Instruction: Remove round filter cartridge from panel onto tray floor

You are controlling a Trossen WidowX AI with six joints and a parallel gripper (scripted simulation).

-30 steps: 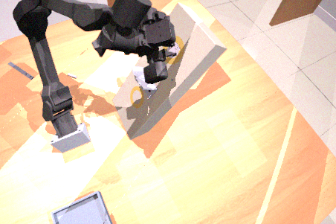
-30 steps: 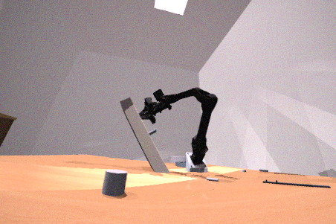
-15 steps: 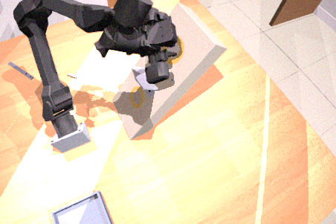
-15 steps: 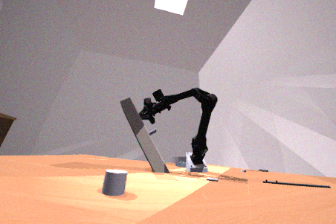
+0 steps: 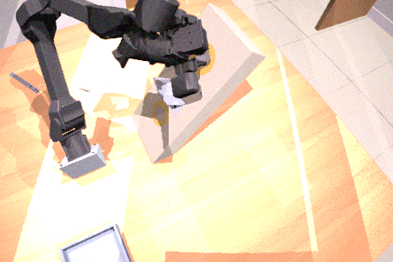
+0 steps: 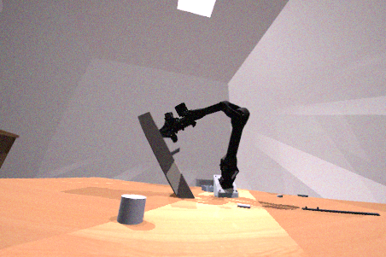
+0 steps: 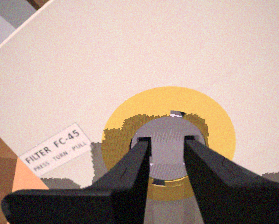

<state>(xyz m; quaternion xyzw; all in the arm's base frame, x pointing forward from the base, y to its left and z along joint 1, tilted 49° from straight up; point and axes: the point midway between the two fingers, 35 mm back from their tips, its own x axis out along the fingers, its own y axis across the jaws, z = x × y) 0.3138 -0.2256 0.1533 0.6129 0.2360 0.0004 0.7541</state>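
The pale round filter cartridge is 10 mm ahead of my gripper tip and 10 mm below it. The rest, counted from my gripper tip: small pale pin 280 mm behind, 300 mm to the left, 260 mm below; grey tray 450 mm behind, 240 mm to the right, 260 mm below.
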